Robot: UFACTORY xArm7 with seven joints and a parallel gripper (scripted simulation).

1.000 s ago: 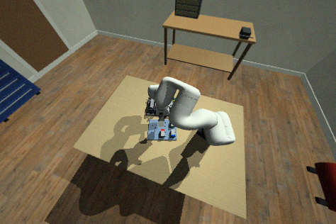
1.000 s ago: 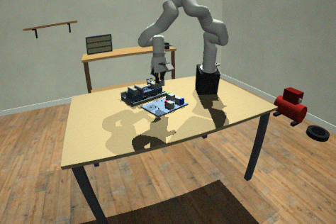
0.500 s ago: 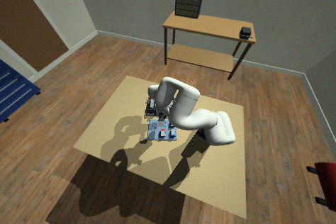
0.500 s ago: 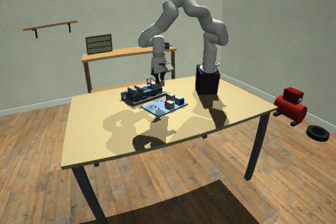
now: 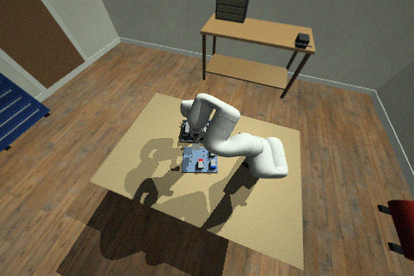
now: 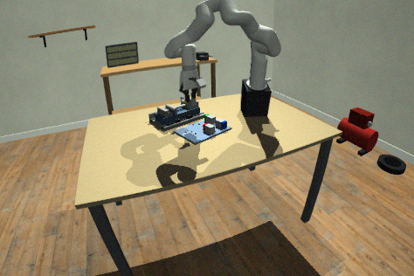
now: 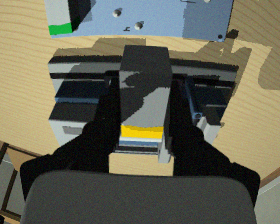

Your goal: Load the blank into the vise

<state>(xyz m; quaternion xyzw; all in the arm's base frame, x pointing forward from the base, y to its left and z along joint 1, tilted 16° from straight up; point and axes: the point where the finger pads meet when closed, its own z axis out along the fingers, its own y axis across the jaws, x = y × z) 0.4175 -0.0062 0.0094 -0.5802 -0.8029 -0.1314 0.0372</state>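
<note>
The fixed jaw is 14 cm ahead of my hand, 10 cm to the right of it and 9 cm below it. From my hand the other things lie so: dark work stop rod: 10 cm ahead, 8 cm below, 7 cm to the right; then yellow-ended blank: 2 cm below; then green-ended blank: 15 cm below, 11 cm behind.
</note>
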